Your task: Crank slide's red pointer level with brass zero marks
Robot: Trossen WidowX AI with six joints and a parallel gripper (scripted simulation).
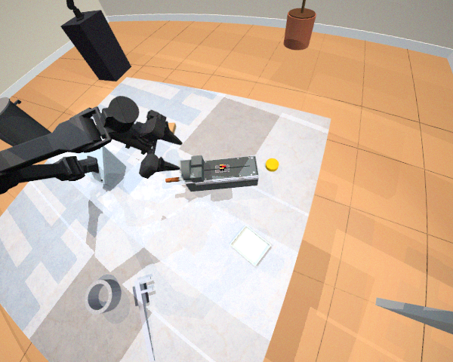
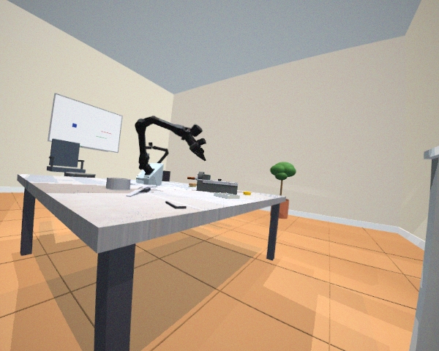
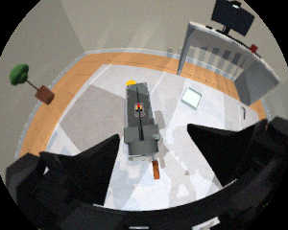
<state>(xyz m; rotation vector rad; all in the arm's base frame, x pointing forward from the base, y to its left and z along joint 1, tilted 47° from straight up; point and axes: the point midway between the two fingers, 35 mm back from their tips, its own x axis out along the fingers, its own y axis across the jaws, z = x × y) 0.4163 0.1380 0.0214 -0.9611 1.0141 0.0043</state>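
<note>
My gripper tip is now 13 cm above the orange-brown crank handle, 6 cm past it and 4 cm to the left of it. The rest, counted from my gripper tip: pale square tile (26 cm ahead, 20 cm below, 14 cm to the right); then red pointer (12 cm below, 10 cm ahead, 7 cm to the left); then yellow disc (25 cm ahead, 20 cm below, 17 cm to the left).
</note>
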